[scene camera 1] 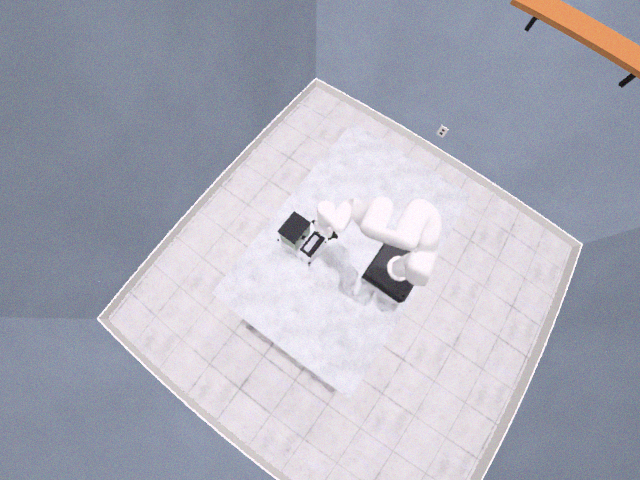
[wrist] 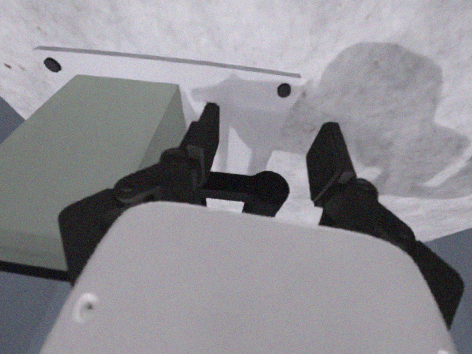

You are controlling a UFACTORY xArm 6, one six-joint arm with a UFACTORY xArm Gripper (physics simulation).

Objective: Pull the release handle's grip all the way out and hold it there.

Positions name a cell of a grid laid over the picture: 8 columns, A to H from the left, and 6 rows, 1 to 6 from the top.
A base plate (wrist: E2): 19 cm from the lens.
